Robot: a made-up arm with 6 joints.
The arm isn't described. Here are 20 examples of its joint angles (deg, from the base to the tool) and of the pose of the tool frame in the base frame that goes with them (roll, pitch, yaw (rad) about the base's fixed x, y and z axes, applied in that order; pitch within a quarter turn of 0, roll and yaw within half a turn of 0; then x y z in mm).
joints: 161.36 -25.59 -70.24 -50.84 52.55 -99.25
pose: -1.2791 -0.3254 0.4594 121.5 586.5 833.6
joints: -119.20 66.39 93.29 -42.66 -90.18 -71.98
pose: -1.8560 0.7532 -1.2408 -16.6 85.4 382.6
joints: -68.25 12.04 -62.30 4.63 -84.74 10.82
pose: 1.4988 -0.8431 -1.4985 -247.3 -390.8 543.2
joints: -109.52 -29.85 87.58 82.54 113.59 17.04
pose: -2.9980 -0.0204 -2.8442 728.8 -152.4 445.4
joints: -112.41 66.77 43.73 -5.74 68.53 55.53
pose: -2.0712 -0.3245 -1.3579 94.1 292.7 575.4
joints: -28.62 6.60 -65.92 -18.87 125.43 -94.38
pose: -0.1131 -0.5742 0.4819 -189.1 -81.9 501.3
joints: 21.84 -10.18 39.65 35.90 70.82 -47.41
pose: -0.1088 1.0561 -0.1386 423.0 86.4 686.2
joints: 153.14 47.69 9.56 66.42 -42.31 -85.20
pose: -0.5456 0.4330 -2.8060 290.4 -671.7 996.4
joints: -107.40 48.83 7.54 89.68 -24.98 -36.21
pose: -3.0442 0.7702 1.7953 314.4 -613.7 143.3
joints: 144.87 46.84 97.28 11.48 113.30 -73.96
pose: 1.6720 0.0612 2.4659 366.1 382.0 1070.6
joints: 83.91 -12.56 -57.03 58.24 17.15 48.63
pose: 0.7323 0.2575 -0.2788 -705.7 89.2 857.3
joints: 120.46 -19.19 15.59 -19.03 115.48 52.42
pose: -2.6909 -0.5809 -1.8123 25.8 647.0 452.6
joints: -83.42 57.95 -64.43 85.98 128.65 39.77
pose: 2.7419 -1.0331 -0.6210 -160.5 -519.7 20.5
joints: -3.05 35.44 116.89 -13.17 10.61 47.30
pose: -2.0235 0.7927 -2.6395 435.8 -146.3 858.3
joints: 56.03 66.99 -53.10 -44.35 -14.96 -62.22
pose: 1.3457 1.0060 -0.6821 230.5 -265.6 430.0
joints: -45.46 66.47 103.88 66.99 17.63 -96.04
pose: 2.4464 -0.5868 0.9402 848.2 -626.9 452.0
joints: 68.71 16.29 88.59 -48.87 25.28 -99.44
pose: -1.9808 -0.2559 -2.6001 -259.0 37.4 40.5
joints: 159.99 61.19 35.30 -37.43 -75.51 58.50
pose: 2.8900 0.3699 1.9927 -44.0 -299.9 863.2
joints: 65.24 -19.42 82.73 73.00 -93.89 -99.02
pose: 0.1465 0.0158 -2.5195 703.9 -92.8 936.5
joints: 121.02 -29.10 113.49 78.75 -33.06 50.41
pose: 0.3949 -0.5176 1.8404 671.9 -77.8 851.4
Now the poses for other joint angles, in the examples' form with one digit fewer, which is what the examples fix.
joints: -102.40 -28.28 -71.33 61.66 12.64 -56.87
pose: 2.893 -0.876 -2.926 -443 -135 512
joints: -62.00 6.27 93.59 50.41 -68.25 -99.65
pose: 2.469 -0.209 2.376 866 113 705
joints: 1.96 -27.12 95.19 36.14 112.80 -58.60
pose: 2.174 0.914 2.786 457 266 409
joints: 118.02 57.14 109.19 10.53 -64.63 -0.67
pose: -1.790 0.606 -1.453 451 318 765
